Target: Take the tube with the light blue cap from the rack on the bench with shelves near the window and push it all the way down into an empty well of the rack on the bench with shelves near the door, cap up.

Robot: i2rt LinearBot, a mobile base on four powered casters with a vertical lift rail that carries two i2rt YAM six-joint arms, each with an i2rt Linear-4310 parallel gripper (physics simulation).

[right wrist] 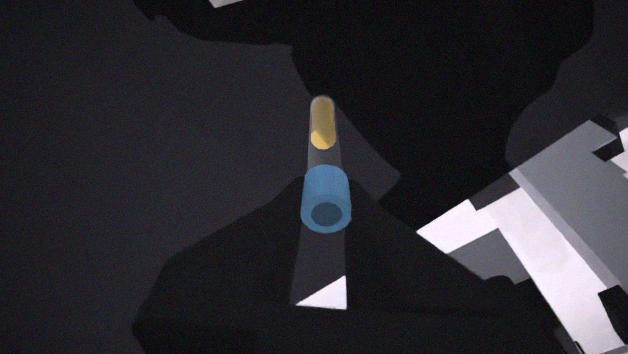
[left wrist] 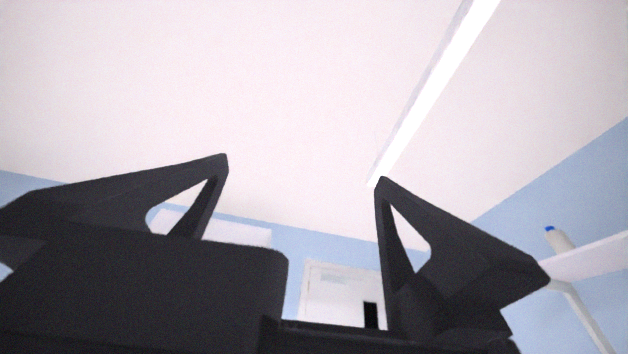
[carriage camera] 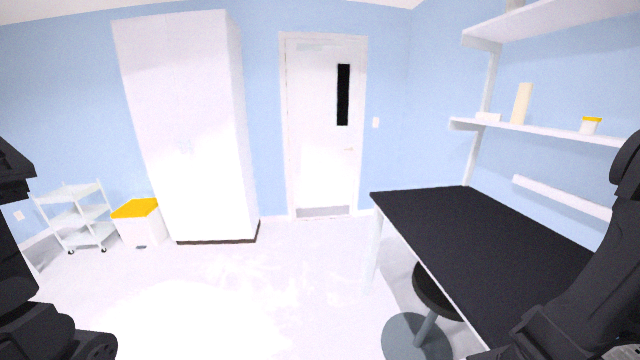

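My right gripper [right wrist: 325,190] is shut on the tube with the light blue cap [right wrist: 326,187]. The cap is between the fingertips and faces the right wrist camera; the clear body with yellow content points away, over a dark surface with black shadows. In the carriage view the right arm is at the right edge over the black-topped bench [carriage camera: 465,235] with shelves near the door; its gripper does not show there. My left gripper [left wrist: 303,172] is open and empty, facing the ceiling and upper wall. Neither rack shows in these views.
A black-seated stool [carriage camera: 435,295] stands partly under the bench's front edge. Shelves [carriage camera: 545,131] hang above the bench. A tall white cabinet [carriage camera: 195,125], a yellow-lidded bin [carriage camera: 142,227] and a cart [carriage camera: 81,214] stand left of the door [carriage camera: 320,170].
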